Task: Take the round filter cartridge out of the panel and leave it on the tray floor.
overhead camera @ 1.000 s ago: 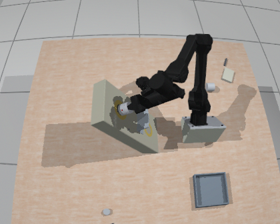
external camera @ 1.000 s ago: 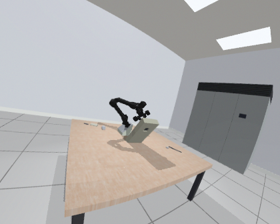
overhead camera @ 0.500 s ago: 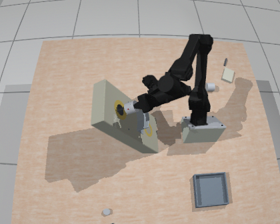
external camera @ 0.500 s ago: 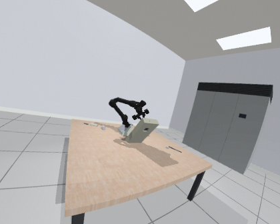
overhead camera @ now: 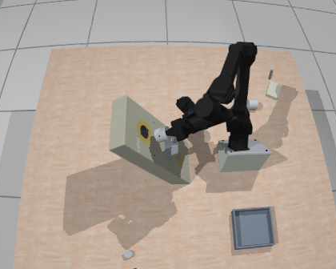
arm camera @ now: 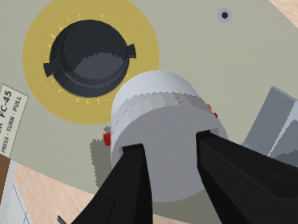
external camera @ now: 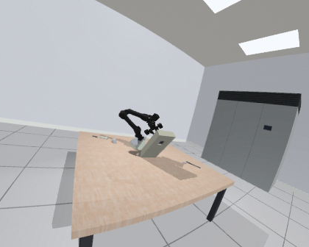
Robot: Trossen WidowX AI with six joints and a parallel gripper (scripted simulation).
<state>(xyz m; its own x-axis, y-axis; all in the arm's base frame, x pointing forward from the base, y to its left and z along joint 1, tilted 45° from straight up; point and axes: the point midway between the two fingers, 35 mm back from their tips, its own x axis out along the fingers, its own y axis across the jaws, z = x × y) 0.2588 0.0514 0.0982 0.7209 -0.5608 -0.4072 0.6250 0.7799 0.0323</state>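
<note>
Right now the round white filter cartridge is 1 cm ahead of my gripper tip and 1 cm below it. Also, from my gripper tip: small grey cylinder 19 cm ahead, 34 cm to the left, 23 cm below; service panel 4 cm ahead, 1 cm to the right, 8 cm below; grey bracket 2 cm behind, 10 cm below.
</note>
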